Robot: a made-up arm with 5 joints.
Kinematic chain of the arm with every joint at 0, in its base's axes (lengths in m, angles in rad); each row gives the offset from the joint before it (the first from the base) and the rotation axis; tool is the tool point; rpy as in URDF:
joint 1: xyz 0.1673 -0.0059 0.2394 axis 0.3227 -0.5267 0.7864
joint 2: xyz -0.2 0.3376 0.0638 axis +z
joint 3: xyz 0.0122 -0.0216 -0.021 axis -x
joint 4: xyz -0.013 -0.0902 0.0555 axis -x
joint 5: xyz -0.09 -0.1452 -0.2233 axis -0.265 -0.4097 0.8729
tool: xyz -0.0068 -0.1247 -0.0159 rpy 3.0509 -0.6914 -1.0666
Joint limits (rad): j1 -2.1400..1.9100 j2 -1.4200..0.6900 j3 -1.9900..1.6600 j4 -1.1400..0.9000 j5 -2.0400..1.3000
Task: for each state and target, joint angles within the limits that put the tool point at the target. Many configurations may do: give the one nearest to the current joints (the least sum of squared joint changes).
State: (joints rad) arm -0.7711 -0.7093 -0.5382 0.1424 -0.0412
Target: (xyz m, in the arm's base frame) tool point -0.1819 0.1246 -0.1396
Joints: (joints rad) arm 0.2782 -0.3743 -0.8705 0.2741 -0.0035
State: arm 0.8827 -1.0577 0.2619 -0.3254 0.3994
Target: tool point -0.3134 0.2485 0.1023
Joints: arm -0.0105 -1.1586 0.3381 -0.5552 0.5951
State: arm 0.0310 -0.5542 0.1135 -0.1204 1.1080
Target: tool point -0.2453 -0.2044 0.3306
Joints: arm 0.5839 -0.5286 0.5578 0.4512 0.7899
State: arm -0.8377 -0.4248 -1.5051 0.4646 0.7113
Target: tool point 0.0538 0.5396 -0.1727
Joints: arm -0.7503 -0.1312 -1.9900 0.5447 -0.0806
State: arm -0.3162 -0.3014 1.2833 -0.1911 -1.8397
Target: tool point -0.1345 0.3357 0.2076
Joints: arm -0.5977 0.0482 0.6106 -0.8383 -1.7440
